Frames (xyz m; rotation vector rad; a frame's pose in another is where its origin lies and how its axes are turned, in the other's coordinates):
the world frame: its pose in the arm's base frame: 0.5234 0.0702 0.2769 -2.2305 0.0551 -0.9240
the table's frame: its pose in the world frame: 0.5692 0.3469 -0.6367 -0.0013 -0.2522 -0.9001
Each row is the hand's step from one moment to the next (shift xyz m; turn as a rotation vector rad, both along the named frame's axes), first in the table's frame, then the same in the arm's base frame.
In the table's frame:
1: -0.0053 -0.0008 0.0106 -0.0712 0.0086 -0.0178
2: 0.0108 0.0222 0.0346 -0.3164 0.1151 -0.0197
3: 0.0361 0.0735 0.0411 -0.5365 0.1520 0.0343
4: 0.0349 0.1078 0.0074 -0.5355 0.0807 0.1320
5: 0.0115 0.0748 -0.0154 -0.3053 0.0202 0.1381
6: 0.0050 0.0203 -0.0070 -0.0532 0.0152 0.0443
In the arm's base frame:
1: 0.0022 0.0036 -0.0111 -0.0310 -0.0536 -0.0403
2: 0.0382 0.0113 -0.0149 -0.0499 -0.2529 -0.2175
3: 0.0915 -0.0037 0.0006 -0.0859 -0.3635 -0.4155
4: 0.1017 -0.0449 0.0233 -0.0944 -0.2630 -0.4823
5: 0.0555 -0.0495 0.0206 -0.0440 -0.0983 -0.3180
6: 0.0145 -0.0140 0.0089 0.0111 -0.0130 -0.0688

